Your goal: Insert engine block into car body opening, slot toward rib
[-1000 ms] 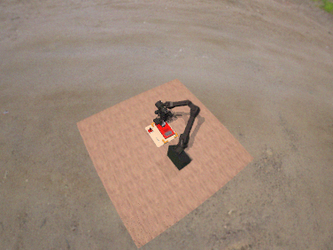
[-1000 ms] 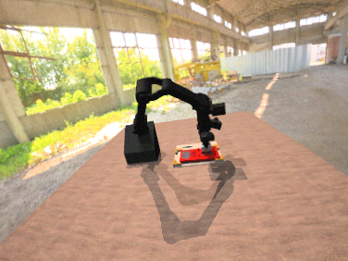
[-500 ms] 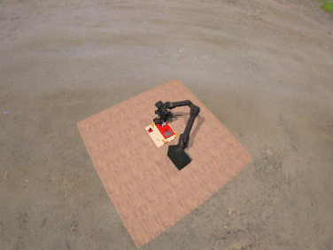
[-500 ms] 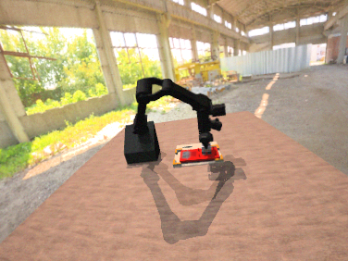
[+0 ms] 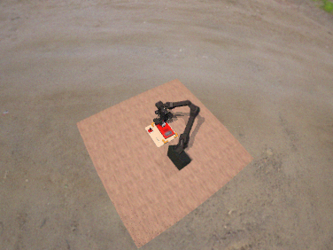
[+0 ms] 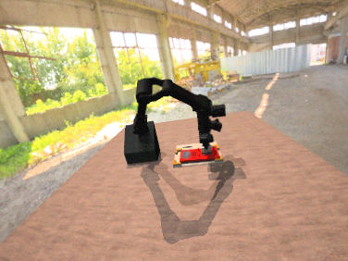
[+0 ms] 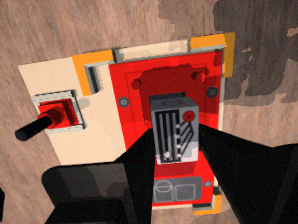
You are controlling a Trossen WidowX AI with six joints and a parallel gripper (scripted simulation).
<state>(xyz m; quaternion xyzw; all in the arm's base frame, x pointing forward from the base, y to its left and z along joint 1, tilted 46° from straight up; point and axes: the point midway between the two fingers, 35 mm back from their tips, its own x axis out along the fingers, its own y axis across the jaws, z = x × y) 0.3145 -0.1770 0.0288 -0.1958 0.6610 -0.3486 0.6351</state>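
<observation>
My gripper tip is 40 mm past the cream base plate, 40 mm to the right of it and 40 mm above it. Also, from my gripper tip: engine block: 10 mm below.
</observation>
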